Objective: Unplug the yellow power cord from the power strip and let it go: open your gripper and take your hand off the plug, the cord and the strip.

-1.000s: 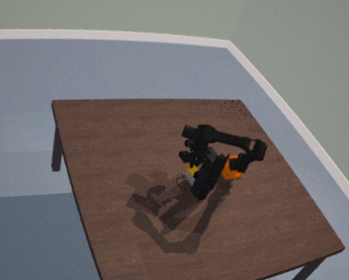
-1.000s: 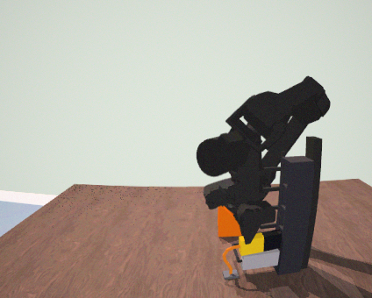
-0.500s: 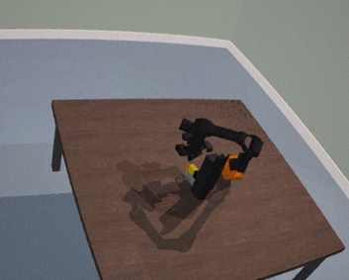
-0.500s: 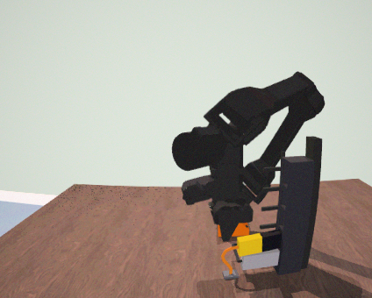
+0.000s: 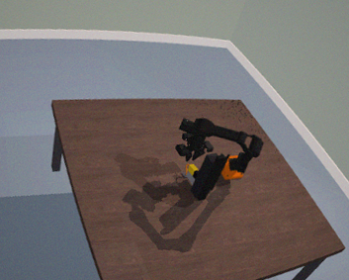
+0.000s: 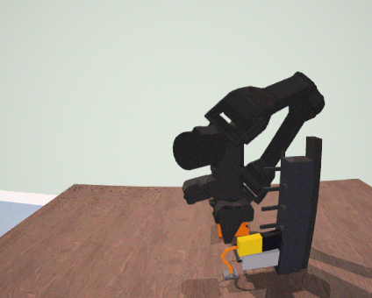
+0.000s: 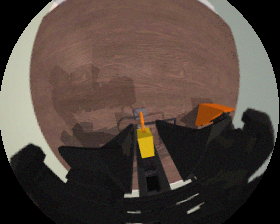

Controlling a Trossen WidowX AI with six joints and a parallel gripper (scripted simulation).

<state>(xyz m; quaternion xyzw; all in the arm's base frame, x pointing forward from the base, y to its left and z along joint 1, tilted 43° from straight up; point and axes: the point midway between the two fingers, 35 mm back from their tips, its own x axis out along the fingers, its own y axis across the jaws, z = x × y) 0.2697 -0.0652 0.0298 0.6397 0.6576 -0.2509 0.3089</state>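
My gripper tip is now 7 cm to the right of the yellow plug, 1 cm past it and 1 cm above it.
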